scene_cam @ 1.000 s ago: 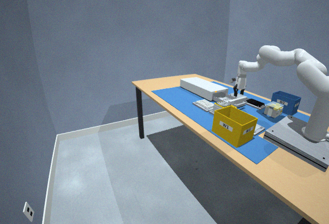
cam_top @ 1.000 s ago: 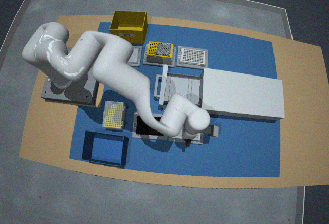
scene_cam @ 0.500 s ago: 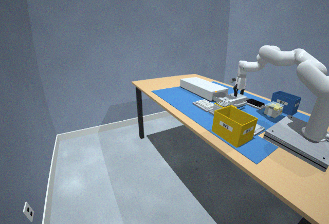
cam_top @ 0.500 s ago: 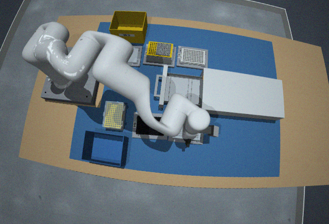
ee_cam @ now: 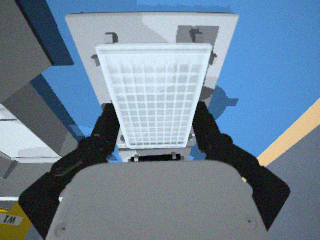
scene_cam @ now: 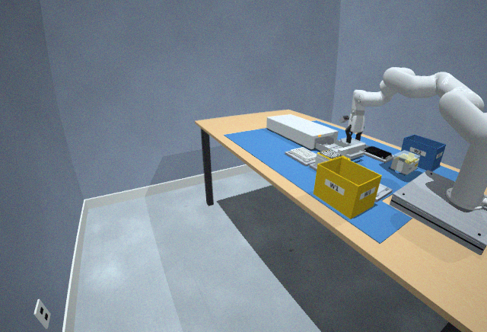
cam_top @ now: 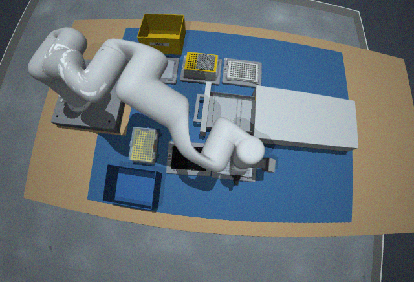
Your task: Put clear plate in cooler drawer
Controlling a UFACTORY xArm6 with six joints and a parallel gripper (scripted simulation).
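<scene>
My gripper is now 30 mm above the grey work nest N2. Round my hand: black plate: 170 mm behind, 40 mm to the left, 10 mm below; then clear plate: 10 mm below; then cooler drawer: 20 mm ahead, 190 mm to the left, 10 mm below.
</scene>
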